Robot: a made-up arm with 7 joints.
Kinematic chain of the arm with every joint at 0, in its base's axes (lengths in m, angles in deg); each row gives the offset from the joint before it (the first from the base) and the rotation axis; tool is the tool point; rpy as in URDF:
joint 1: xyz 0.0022 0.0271 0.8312 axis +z
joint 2: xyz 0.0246 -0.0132 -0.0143 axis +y
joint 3: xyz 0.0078 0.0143 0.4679 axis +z
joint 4: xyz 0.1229 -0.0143 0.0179 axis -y
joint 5: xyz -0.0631 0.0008 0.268 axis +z
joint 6: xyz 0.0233 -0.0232 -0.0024 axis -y
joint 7: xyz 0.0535 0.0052 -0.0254 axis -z
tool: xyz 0.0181 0.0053 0.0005 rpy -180 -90 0
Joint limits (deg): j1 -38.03..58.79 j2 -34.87..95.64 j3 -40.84..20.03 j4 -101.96..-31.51 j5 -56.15..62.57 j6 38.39..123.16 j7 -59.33..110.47
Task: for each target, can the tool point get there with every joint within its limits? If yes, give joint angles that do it. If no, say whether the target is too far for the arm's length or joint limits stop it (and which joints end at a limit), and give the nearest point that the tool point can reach.
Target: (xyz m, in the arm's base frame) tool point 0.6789 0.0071 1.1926
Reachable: yes | joints 3.17 23.37 -6.40 -73.61 39.49 100.46 31.43
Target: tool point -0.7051 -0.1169 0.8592
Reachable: no: joint limits stop it (at a limit: joint 1, joint 2, joint 3, joint 4, joint 6) | nearest point -0.2353 -0.2282 1.3335 | short by 0.677 m
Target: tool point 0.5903 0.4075 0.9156
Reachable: yes | joints 43.58 42.07 -9.51 -85.00 -36.03 63.88 -34.88
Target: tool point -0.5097 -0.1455 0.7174
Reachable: no: joint limits stop it (at a limit: joint 1, joint 2, joint 3, joint 4, joint 6) | nearest point -0.2082 -0.2287 1.3139 | short by 0.674 m
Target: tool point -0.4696 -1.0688 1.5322
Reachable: no: too far | nearest point -0.1514 -0.3298 1.5192 | short by 0.805 m
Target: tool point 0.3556 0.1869 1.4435
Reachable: yes | joints 33.73 -9.66 -4.06 -81.10 -8.30 92.05 -0.94
